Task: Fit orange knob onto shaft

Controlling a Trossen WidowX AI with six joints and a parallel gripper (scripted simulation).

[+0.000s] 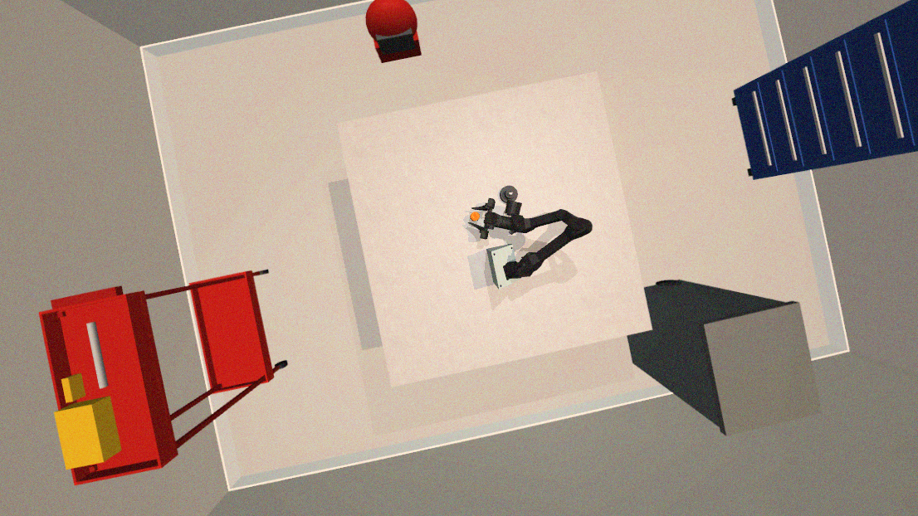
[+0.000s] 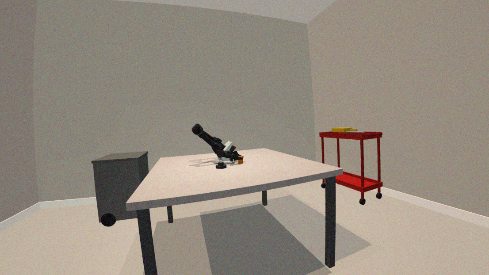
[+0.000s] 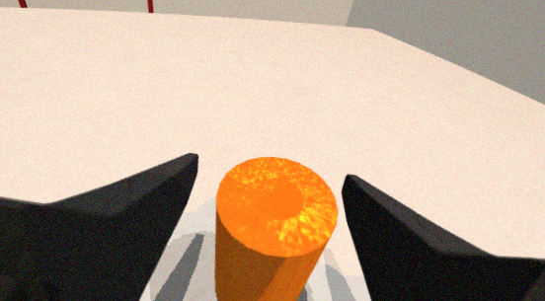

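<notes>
Now: the orange knob 20 mm to the right of my gripper tip and 10 mm behind it. Round my gripper tip: dark round pedestal 210 mm to the right, 50 mm ahead, 20 mm below.
</notes>
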